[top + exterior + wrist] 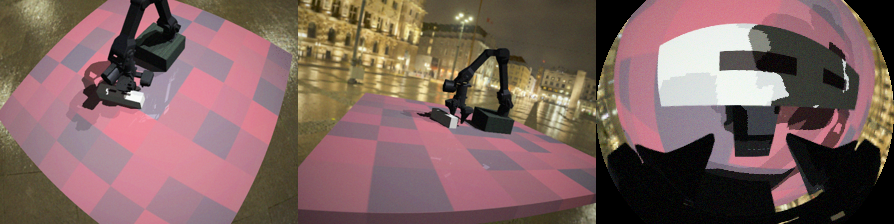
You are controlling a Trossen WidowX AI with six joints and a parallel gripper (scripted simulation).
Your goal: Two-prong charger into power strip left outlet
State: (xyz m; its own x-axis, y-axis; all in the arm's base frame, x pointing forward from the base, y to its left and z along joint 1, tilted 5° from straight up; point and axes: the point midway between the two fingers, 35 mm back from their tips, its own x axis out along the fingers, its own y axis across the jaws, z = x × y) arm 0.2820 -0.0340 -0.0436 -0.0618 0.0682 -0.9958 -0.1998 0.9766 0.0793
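The charger lies 40 mm ahead of my gripper tip, 10 mm to the left of it and 10 mm above it.
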